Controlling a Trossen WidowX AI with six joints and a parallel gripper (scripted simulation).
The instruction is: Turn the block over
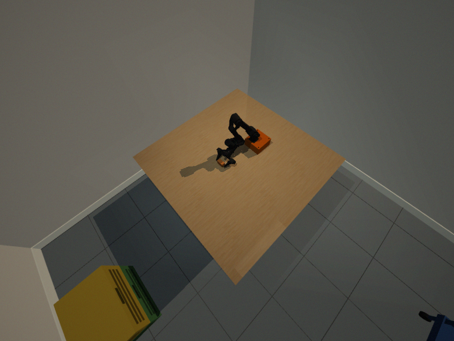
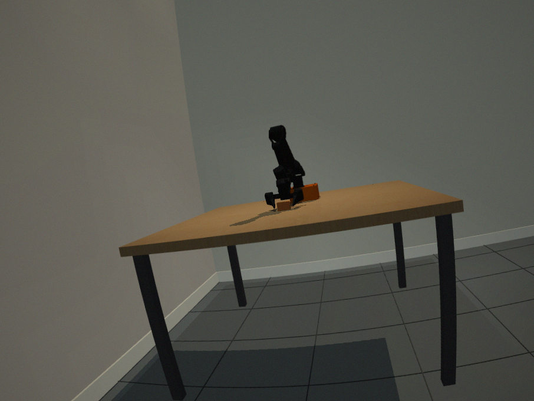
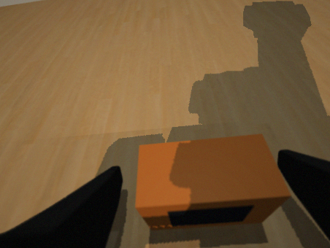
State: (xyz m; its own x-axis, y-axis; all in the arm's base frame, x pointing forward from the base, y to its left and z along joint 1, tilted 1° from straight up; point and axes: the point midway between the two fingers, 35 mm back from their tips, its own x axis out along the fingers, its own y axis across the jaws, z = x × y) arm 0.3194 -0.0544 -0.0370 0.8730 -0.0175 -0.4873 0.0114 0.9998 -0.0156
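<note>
My gripper tip is now 20 mm past the block.
</note>
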